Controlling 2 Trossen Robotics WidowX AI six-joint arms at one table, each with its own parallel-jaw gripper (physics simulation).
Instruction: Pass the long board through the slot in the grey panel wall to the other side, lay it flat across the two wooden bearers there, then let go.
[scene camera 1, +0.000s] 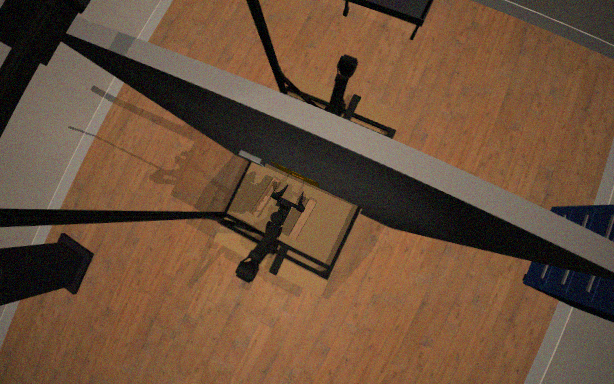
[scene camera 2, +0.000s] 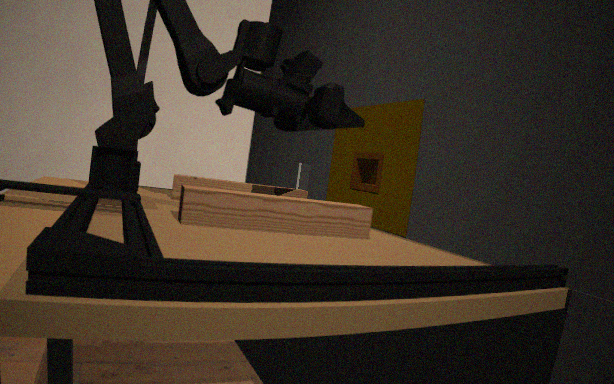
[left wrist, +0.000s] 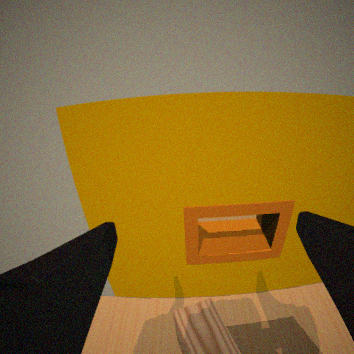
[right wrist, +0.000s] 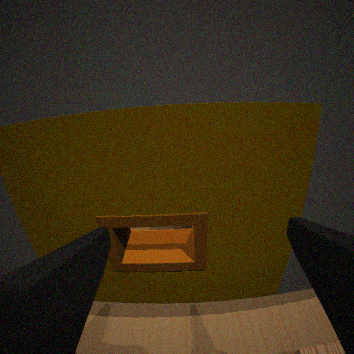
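The grey panel wall (scene camera 1: 300, 145) (scene camera 2: 500, 125) (left wrist: 175, 45) (right wrist: 175, 50) carries a yellow area with an orange-framed slot (scene camera 2: 365, 188) (left wrist: 191, 235) (right wrist: 200, 245). My right gripper (scene camera 1: 294, 190) (scene camera 2: 357, 122) (right wrist: 199, 232) is open and empty, held above the table and facing the wall. Two wooden bearers lie there roughly parallel: the near one (scene camera 1: 302, 219) (scene camera 2: 275, 212) and the far one (scene camera 1: 266, 197) (scene camera 2: 215, 183). My left gripper (left wrist: 208, 227) is open and empty, facing the slot from the other side. A striped wooden piece, apparently the long board (left wrist: 205, 327), shows below it, partly cut off.
The right side's table (scene camera 1: 340, 220) (scene camera 2: 225, 250) has a dark rail along its edge. A pale upright piece (scene camera 1: 250, 157) (scene camera 2: 300, 175) stands near the wall. My left arm (scene camera 1: 342, 75) shows beyond the wall. A blue object (scene camera 1: 555, 287) is at the far right.
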